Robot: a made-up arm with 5 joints. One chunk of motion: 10 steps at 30 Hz.
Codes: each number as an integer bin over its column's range. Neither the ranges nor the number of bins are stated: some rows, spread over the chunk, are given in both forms.
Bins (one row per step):
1: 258 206 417 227 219
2: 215 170 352 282 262
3: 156 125 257 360 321
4: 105 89 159 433 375
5: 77 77 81 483 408
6: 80 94 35 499 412
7: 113 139 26 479 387
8: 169 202 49 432 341
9: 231 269 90 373 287
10: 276 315 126 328 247
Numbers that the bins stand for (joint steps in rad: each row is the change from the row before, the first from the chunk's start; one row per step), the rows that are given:
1: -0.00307 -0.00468 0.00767 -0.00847 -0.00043
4: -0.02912 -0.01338 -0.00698 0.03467 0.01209
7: -0.02776 -0.00966 -0.01452 0.04430 0.01305
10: -0.00001 0.00342 -0.00885 0.01268 0.00182
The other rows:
2: -0.01040 -0.00736 0.00398 0.00305 0.00302
3: -0.02044 -0.01070 -0.00141 0.01938 0.00776
5: -0.03389 -0.01427 -0.01140 0.04514 0.01474
6: -0.03338 -0.01301 -0.01401 0.04849 0.01506
8: -0.01823 -0.00498 -0.01322 0.03446 0.00936
9: -0.00767 0.00000 -0.01089 0.02210 0.00503

